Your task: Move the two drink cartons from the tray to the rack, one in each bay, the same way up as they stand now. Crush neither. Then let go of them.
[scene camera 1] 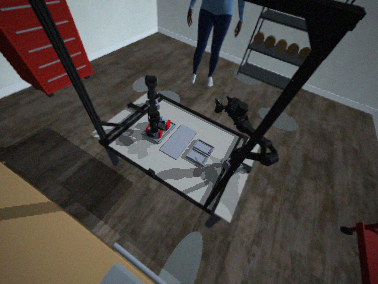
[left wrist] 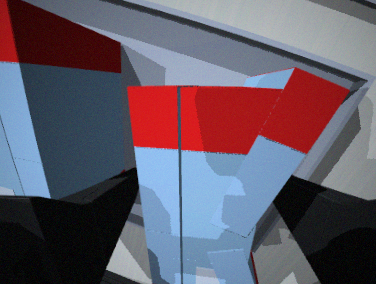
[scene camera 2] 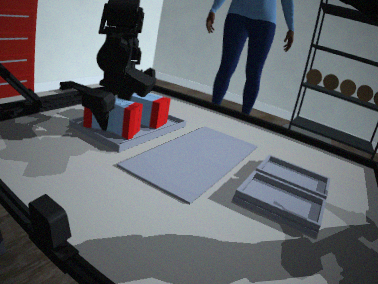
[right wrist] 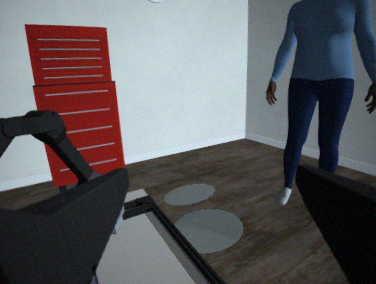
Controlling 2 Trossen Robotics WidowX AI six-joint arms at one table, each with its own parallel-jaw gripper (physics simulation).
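Places are measured from the left arm's base along level axes (x ahead, y left, z up), in metres.
Pixels of known places: left gripper, fingertip midpoint: [left wrist: 202,173] [scene camera 2: 114,121]; right gripper, fingertip midpoint: [scene camera 1: 221,97] [right wrist: 211,174].
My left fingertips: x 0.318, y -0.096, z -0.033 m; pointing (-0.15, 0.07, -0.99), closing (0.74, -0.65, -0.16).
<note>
Ahead of a thing's pixels: the offset from my left fingertips to its middle. "pt": to the spot under its first point.
Two light blue cartons with red ends stand in the grey tray @[dx -0.027, dy +0.049, dz -0.015 m] [scene camera 2: 120,146] [left wrist: 200,45]. The near carton @[dx +0.007, dy -0.007, dz +0.017 m] [scene camera 1: 161,133] [scene camera 2: 132,121] [left wrist: 160,190] stands between the fingers of my left gripper [scene camera 2: 117,112] [left wrist: 202,173], which is open, one finger on either side. The far carton @[pt dx +0.004, dy +0.109, dz +0.051 m] [scene camera 1: 167,124] [scene camera 2: 160,112] [left wrist: 75,110] stands beside it, outside the left finger in the left wrist view. The grey two-bay rack @[dx +0.320, dy +0.268, dz -0.013 m] [scene camera 1: 202,151] [scene camera 2: 277,212] holds no carton. My right gripper [scene camera 1: 220,104] [right wrist: 211,174] is open and empty, raised well above the table.
A flat grey plate [scene camera 1: 179,141] [scene camera 2: 190,160] lies between the tray and the rack. A black frame surrounds the table, with tall posts in scene camera 1. A person [scene camera 1: 213,40] [scene camera 2: 245,55] [right wrist: 320,90] stands beyond the table. A red cabinet [scene camera 1: 40,40] [right wrist: 80,120] stands farther off.
</note>
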